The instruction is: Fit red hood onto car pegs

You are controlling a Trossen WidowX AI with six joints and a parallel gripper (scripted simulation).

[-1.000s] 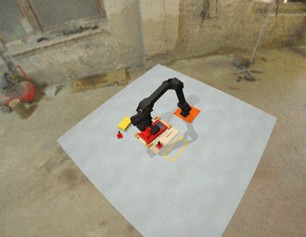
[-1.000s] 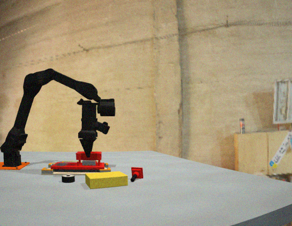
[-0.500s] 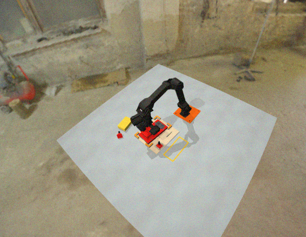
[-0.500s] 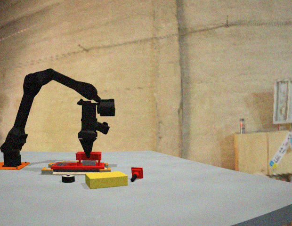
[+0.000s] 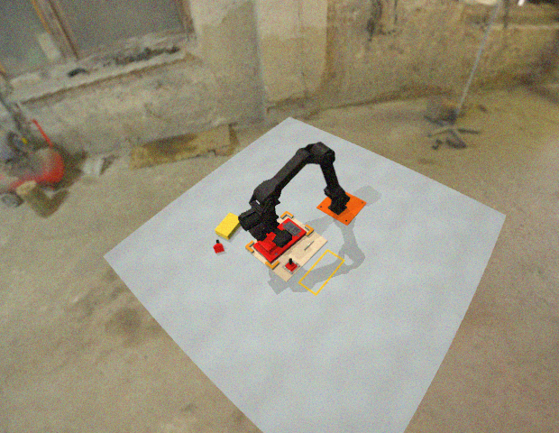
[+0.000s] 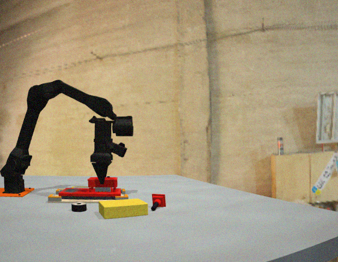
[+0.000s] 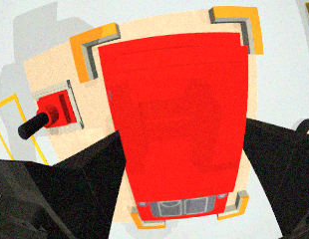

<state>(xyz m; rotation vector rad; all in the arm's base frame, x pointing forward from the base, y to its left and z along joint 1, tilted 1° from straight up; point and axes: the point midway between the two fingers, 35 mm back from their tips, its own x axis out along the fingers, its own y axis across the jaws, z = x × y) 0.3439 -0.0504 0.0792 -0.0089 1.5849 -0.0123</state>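
Now: the grey engine block 3 cm below my gripper tip. From my gripper tip the other things lie so: beige jig (4 cm below, 4 cm behind, 2 cm to the left); then black ring (17 cm to the right, 5 cm behind, 4 cm below); then red hood (1 cm above).
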